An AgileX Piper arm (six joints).
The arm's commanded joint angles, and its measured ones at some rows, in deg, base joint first. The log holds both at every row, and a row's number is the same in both.
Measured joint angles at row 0:
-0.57, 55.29, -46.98, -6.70, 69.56, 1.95
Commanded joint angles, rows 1 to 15:
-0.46, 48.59, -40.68, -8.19, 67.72, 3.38
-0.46, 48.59, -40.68, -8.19, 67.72, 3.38
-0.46, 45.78, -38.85, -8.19, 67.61, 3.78
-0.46, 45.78, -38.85, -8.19, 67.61, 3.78
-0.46, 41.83, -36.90, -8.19, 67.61, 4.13
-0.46, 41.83, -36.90, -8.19, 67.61, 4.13
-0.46, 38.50, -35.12, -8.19, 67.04, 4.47
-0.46, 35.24, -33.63, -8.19, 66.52, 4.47
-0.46, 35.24, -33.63, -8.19, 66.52, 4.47
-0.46, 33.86, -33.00, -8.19, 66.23, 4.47
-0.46, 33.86, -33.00, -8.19, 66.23, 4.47
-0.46, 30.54, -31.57, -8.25, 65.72, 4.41
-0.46, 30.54, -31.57, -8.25, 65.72, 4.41
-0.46, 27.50, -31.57, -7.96, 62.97, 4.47
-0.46, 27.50, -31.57, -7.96, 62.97, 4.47
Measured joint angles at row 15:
-0.57, 31.11, -32.26, -7.73, 66.58, 4.30
